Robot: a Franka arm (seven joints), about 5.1 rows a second.
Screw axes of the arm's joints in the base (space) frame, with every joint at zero. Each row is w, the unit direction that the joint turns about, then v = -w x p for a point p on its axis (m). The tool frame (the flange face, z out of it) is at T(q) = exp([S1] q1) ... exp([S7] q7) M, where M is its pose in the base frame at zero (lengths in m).
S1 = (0, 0, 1, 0.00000, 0.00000, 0.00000)
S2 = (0, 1, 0, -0.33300, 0.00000, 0.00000)
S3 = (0, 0, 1, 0.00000, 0.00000, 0.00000)
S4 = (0, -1, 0, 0.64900, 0.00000, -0.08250)
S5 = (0, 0, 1, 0.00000, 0.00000, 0.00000)
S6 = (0, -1, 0, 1.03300, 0.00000, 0.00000)
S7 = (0, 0, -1, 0.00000, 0.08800, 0.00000)
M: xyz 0.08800 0.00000 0.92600 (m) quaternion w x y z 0 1 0 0
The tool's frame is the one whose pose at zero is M.
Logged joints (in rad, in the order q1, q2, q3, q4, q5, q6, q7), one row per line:
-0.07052, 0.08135, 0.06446, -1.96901, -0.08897, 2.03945, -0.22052
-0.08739, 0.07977, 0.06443, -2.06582, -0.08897, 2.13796, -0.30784
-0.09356, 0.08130, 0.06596, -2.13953, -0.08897, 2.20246, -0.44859
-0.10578, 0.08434, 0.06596, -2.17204, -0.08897, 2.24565, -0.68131
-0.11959, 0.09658, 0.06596, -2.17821, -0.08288, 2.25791, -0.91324
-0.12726, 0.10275, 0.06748, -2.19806, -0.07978, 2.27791, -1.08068
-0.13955, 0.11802, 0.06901, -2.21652, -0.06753, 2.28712, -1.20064
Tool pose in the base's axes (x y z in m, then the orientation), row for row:
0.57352, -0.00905, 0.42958, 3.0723, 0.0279, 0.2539
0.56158, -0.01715, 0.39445, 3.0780, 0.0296, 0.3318
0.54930, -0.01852, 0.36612, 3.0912, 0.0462, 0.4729
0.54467, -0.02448, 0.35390, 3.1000, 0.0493, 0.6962
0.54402, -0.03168, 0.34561, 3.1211, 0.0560, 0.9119
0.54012, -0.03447, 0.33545, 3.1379, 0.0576, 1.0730
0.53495, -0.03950, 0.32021, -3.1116, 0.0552, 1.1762
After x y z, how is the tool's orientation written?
As angles about the fixed x, y, z axes (roll, pitch, yaw), in radians.
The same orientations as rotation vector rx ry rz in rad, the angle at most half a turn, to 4 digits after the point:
3.0443, 0.3901, -0.0290
3.0314, 0.5090, -0.0287
2.9952, 0.7236, -0.0510
2.8997, 1.0539, -0.0496
2.7810, 1.3648, -0.0639
2.6713, 1.5888, -0.0740
2.6085, 1.7378, -0.0981

